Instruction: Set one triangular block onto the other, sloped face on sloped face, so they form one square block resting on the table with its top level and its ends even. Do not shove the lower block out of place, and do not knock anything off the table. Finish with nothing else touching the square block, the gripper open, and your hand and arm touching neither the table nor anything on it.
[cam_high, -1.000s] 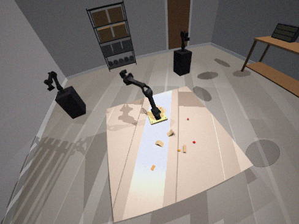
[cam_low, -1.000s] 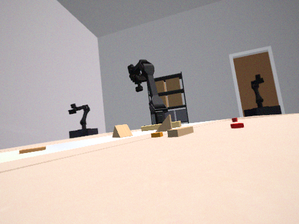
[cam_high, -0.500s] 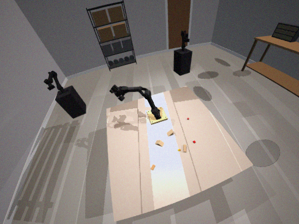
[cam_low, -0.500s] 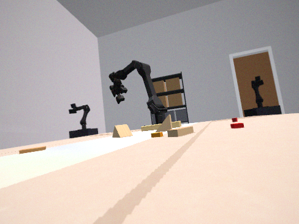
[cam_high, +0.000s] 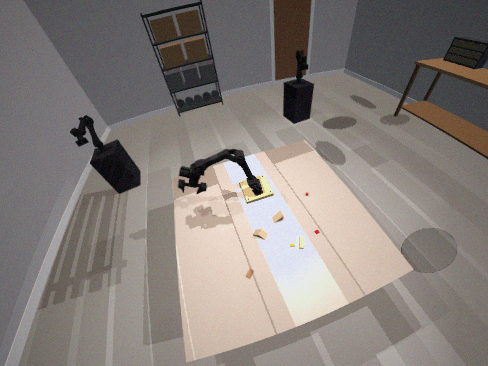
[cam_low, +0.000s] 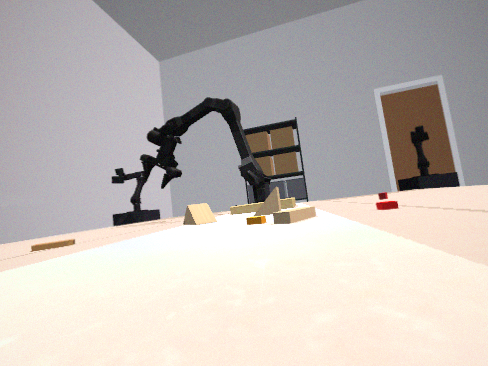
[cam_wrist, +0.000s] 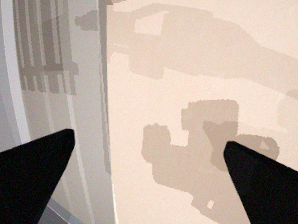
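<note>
The triangular block is 42 cm ahead of my gripper tip, 32 cm to the left of it and 14 cm below it. From my gripper tip the other things lie so: flat tan bar: 59 cm ahead, 52 cm to the left, 15 cm below; then small orange block: 58 cm ahead, 46 cm to the left, 15 cm below.
</note>
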